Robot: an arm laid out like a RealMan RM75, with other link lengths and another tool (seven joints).
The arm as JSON. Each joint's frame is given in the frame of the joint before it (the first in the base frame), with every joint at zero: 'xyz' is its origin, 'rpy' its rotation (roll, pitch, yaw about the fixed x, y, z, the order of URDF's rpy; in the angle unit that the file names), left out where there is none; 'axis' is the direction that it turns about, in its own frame. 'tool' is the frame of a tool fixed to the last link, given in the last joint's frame.
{
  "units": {
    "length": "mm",
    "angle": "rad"
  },
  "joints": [
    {
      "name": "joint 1",
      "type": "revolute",
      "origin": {
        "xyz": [
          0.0,
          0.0,
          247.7
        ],
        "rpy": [
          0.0,
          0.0,
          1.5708
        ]
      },
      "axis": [
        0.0,
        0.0,
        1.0
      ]
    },
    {
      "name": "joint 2",
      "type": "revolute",
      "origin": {
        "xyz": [
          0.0,
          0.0,
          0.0
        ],
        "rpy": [
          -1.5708,
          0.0,
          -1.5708
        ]
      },
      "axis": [
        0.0,
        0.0,
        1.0
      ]
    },
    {
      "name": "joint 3",
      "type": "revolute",
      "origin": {
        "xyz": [
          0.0,
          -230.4,
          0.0
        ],
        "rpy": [
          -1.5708,
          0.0,
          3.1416
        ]
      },
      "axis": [
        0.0,
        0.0,
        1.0
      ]
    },
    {
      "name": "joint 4",
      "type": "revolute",
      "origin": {
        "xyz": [
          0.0,
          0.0,
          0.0
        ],
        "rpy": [
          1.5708,
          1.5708,
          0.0
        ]
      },
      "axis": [
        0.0,
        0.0,
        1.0
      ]
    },
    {
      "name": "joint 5",
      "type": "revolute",
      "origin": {
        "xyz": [
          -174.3,
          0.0,
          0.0
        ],
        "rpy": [
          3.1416,
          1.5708,
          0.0
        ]
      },
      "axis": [
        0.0,
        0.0,
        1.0
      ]
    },
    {
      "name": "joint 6",
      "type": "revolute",
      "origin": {
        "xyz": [
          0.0,
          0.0,
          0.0
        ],
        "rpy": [
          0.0,
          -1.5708,
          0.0
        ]
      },
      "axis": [
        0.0,
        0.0,
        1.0
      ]
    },
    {
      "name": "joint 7",
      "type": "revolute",
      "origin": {
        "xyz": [
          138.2,
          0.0,
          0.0
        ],
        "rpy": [
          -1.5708,
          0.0,
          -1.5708
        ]
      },
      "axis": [
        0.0,
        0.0,
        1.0
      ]
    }
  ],
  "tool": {
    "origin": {
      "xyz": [
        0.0,
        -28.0,
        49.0
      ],
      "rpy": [
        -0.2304,
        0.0,
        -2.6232
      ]
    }
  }
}
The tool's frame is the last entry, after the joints.
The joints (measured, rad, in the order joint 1, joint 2, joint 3, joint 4, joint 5, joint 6, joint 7), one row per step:
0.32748, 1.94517, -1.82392, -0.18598, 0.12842, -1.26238, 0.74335
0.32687, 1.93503, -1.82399, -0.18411, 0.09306, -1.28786, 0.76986
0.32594, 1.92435, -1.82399, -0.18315, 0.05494, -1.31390, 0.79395
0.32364, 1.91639, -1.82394, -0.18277, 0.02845, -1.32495, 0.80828
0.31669, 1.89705, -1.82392, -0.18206, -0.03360, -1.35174, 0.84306
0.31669, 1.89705, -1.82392, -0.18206, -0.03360, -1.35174, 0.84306
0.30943, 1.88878, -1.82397, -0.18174, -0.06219, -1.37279, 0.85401
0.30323, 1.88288, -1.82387, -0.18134, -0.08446, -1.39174, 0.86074
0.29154, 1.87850, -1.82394, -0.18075, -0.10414, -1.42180, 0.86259
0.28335, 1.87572, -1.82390, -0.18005, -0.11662, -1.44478, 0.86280
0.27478, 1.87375, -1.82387, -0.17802, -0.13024, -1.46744, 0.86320
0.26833, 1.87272, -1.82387, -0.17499, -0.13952, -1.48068, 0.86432
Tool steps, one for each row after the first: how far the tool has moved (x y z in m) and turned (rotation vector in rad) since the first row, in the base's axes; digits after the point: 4 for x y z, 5 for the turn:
-0.0036, -0.0033, 0.0001, -0.02456, 0.00520, 0.03046
-0.0073, -0.0071, -0.0002, -0.05174, 0.00725, 0.06247
-0.0080, -0.0099, -0.0008, -0.07243, 0.00439, 0.07666
-0.0088, -0.0171, -0.0020, -0.12295, -0.00093, 0.10711
-0.0088, -0.0171, -0.0020, -0.12295, -0.00093, 0.10711
-0.0093, -0.0224, -0.0023, -0.14408, -0.00424, 0.12548
-0.0099, -0.0270, -0.0027, -0.16006, -0.00676, 0.14157
-0.0108, -0.0338, -0.0026, -0.17114, -0.00693, 0.16268
-0.0117, -0.0388, -0.0023, -0.17735, -0.00632, 0.17875
-0.0123, -0.0441, -0.0025, -0.18534, -0.00522, 0.19317
-0.0119, -0.0479, -0.0029, -0.19204, -0.00421, 0.19856

